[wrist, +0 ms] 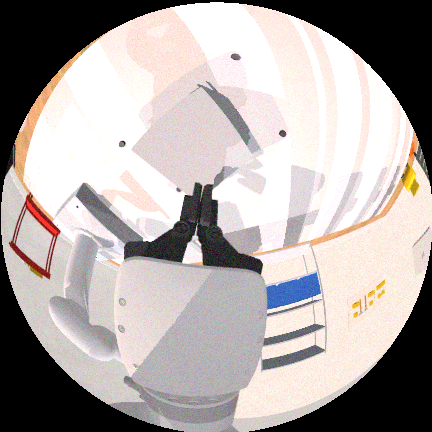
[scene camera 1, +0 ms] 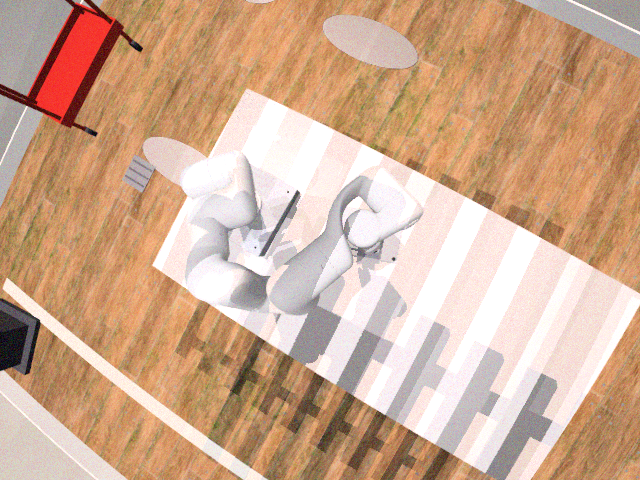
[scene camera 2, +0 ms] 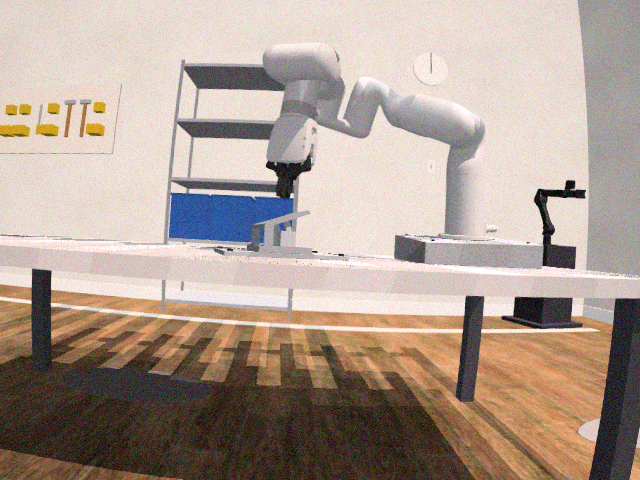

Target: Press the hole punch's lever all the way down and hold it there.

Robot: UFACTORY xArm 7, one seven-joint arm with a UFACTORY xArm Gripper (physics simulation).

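Places are measured from the arm's base along level axes (x left, y back, z up), in metres.
Where they show: gripper, between the fingertips: (wrist: 200, 192) (scene camera 2: 282, 197); arm's base, origin of its link: (wrist: 87, 238) (scene camera 2: 463, 238).
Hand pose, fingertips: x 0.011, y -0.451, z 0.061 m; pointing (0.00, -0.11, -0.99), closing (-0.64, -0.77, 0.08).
Each offset is from my fingertips to the top centre of the thing. "spot": to the spot under its first point.
The hole punch @[spot: dx +0.086, dy -0.033, dz -0.112 m] (scene camera 2: 268, 251) stands on the table (scene camera 2: 361, 277). In the scene camera 2 view its lever @[dx +0.022, dy -0.007, dz -0.029 m] (scene camera 2: 294, 215) (wrist: 180, 140) is raised and tilted, its right end higher. In the wrist view the lever shows as a broad grey plate above the punch's base plate @[spot: dx +0.006, dy -0.111, dz -0.114 m] (wrist: 267, 112). My gripper (scene camera 2: 283, 196) (wrist: 200, 192) is shut and empty. It points down, its fingertips a little above the lever with a visible gap in the scene camera 2 view. In the scene camera 1 view my arm hides the gripper and most of the punch @[dx +0.022, dy -0.007, dz -0.110 m] (scene camera 1: 386, 254).
My arm's grey mounting block (scene camera 2: 480, 254) stands on the table, right of the punch in the scene camera 2 view. A shelf rack (scene camera 2: 173, 155) with blue bins (scene camera 2: 217, 217) and a black pedestal (scene camera 2: 560, 256) stand behind the table. A red cart (scene camera 1: 74, 67) stands at the upper left.
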